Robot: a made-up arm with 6 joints.
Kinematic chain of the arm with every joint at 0, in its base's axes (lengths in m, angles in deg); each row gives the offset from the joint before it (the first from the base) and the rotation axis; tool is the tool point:
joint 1: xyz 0 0 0.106 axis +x
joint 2: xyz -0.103 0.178 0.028 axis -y
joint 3: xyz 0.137 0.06 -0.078 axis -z
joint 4: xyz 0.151 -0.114 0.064 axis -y
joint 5: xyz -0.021 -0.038 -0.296 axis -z
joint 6: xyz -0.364 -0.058 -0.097 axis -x
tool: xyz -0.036 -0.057 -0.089
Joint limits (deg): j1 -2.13..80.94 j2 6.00..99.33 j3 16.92..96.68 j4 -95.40..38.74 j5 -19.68..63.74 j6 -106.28..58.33
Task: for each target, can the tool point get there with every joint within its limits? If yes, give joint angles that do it. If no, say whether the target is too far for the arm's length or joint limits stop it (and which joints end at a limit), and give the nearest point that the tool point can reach.
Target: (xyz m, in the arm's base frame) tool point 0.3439 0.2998 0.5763
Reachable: yes | joints 59.55 75.15 81.71 -8.59 29.64 -21.57
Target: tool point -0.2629 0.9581 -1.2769
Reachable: no: too far | nearest point -0.1686 0.4485 -0.4471 | short by 0.978 m
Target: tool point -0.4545 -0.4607 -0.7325
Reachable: no: joint limits stop it (at a limit: joint 1, joint 2, joint 4, joint 5) | nearest point -0.1985 -0.1235 -0.4663 | short by 0.500 m
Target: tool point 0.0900 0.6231 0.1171
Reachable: yes | joints 54.96 19.98 55.61 8.15 24.40 -32.02
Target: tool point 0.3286 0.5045 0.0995
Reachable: yes | joints 42.76 39.74 59.36 13.08 42.92 9.05
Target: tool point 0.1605 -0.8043 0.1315
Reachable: no: joint limits stop it (at a limit: joint 1, joint 2, joint 4, joint 5) | nearest point 0.2656 -0.5362 0.2433 | short by 0.309 m
